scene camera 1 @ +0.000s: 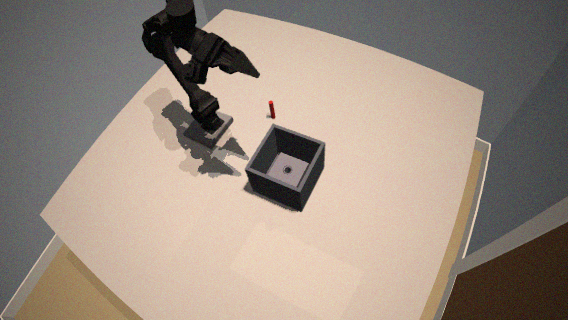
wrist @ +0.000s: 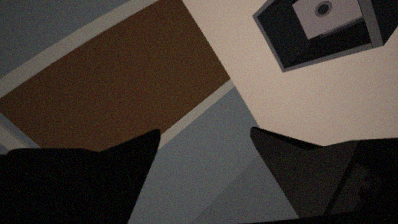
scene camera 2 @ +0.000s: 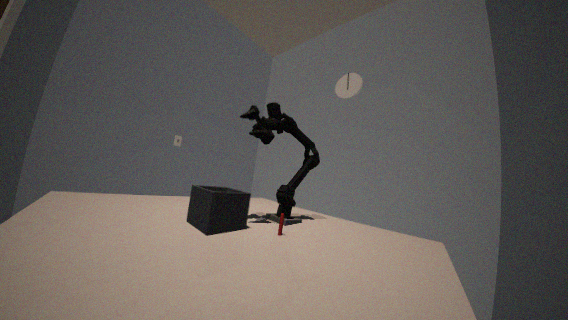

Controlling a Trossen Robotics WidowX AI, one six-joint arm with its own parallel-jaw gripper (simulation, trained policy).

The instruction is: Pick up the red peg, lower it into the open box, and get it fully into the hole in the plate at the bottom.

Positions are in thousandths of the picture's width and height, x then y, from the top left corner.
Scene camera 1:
my gripper: 448,233
dark box: 490,436
light plate: 508,530
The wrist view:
my gripper: 519,592
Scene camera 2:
dark box: 374,655
